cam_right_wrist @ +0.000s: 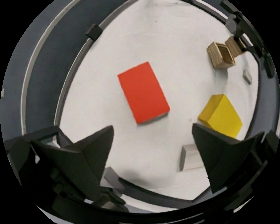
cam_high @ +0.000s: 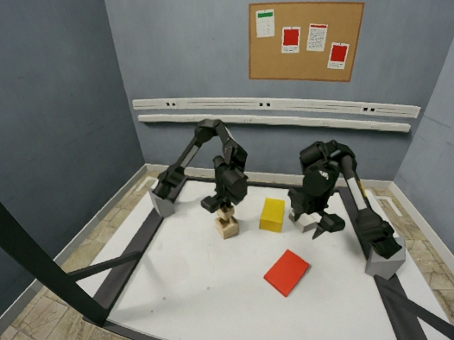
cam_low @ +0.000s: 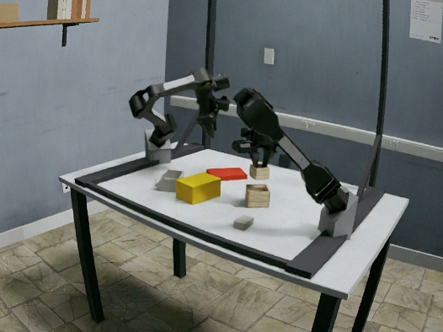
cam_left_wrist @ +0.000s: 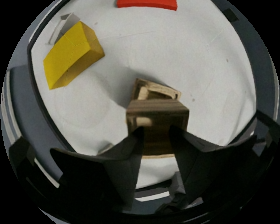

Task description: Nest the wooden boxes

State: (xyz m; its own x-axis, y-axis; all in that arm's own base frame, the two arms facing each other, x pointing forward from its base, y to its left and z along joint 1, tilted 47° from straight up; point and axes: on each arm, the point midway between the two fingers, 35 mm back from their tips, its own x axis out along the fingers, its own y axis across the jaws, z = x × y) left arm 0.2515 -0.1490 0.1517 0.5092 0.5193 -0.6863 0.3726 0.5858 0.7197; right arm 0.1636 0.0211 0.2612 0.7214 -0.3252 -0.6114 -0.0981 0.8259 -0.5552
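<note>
Right now the small wooden box is 50 mm below my left hand. From my left hand the other things lie so: flat red block 110 mm behind, 260 mm to the right, 140 mm below; then grey tray 140 mm ahead, 300 mm to the right, 130 mm below; then small grey block 160 mm ahead, 90 mm to the left, 140 mm below.
</note>
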